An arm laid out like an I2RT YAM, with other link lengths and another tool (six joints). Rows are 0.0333 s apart.
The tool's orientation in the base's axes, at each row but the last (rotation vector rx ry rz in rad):
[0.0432 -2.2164 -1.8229]
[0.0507 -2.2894 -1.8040]
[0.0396 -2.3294 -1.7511]
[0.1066 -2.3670 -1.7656]
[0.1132 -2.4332 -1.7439]
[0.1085 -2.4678 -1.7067]
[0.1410 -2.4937 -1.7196]
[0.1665 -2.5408 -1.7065]
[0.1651 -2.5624 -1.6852]
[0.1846 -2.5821 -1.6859]
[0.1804 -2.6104 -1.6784]
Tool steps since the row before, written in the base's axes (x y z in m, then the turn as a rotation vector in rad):
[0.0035 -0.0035 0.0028 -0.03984 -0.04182 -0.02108]
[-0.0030 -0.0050 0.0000 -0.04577 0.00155 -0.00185]
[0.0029 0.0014 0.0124 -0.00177 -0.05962 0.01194]
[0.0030 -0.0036 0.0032 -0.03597 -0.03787 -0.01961]
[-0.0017 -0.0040 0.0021 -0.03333 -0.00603 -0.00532]
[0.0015 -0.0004 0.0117 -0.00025 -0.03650 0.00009]
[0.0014 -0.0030 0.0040 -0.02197 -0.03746 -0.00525]
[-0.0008 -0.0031 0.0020 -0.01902 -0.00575 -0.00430]
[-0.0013 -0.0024 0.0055 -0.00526 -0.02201 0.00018]
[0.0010 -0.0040 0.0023 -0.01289 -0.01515 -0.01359]
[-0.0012 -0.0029 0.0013 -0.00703 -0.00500 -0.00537]
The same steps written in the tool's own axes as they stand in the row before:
[-0.0022 0.0025 -0.0046 0.04247 -0.03494 -0.02749]
[0.0038 -0.0016 -0.0042 0.04403 -0.00653 0.01093]
[-0.0010 0.0125 -0.0025 0.01303 -0.00595 -0.05912]
[-0.0020 0.0022 -0.0048 0.03954 -0.03163 -0.02341]
[0.0024 0.0007 -0.0041 0.03336 -0.00777 0.00143]
[-0.0006 0.0108 -0.0047 0.00529 -0.01285 -0.03375]
[-0.0008 0.0027 -0.0044 0.02672 -0.01787 -0.02967]
[0.0012 0.0007 -0.0035 0.01960 -0.00524 -0.00130]
[0.0016 0.0042 -0.0042 0.00804 -0.00821 -0.01950]
[-0.0005 0.0004 -0.0047 0.01502 -0.01754 -0.00688]
[0.0015 0.0001 -0.0031 0.00774 -0.00637 -0.00165]

